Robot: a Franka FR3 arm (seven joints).
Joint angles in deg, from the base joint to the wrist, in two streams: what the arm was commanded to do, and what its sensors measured. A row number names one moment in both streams.
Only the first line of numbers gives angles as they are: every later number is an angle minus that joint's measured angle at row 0.
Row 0, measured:
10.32, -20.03, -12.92, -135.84, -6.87, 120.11, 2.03
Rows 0 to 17, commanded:
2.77, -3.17, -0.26, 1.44, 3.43, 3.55, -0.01
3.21, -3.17, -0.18, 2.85, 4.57, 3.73, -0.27
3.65, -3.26, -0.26, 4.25, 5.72, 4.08, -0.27
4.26, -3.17, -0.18, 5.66, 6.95, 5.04, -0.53
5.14, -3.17, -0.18, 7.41, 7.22, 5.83, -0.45
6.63, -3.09, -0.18, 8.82, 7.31, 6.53, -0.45
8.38, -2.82, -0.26, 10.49, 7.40, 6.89, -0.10
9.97, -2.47, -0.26, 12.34, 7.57, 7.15, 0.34
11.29, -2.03, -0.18, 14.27, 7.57, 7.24, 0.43
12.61, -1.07, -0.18, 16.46, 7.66, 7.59, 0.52
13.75, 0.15, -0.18, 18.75, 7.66, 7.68, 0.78
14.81, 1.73, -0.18, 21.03, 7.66, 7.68, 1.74
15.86, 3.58, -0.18, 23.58, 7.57, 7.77, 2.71
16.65, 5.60, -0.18, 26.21, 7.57, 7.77, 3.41
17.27, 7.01, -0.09, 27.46, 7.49, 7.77, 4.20
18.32, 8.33, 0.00, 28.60, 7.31, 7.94, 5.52
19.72, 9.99, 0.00, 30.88, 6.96, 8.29, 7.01
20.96, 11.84, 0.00, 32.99, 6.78, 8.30, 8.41
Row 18, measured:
17.49, 5.33, 0.38, 24.60, 6.19, 7.51, 4.66
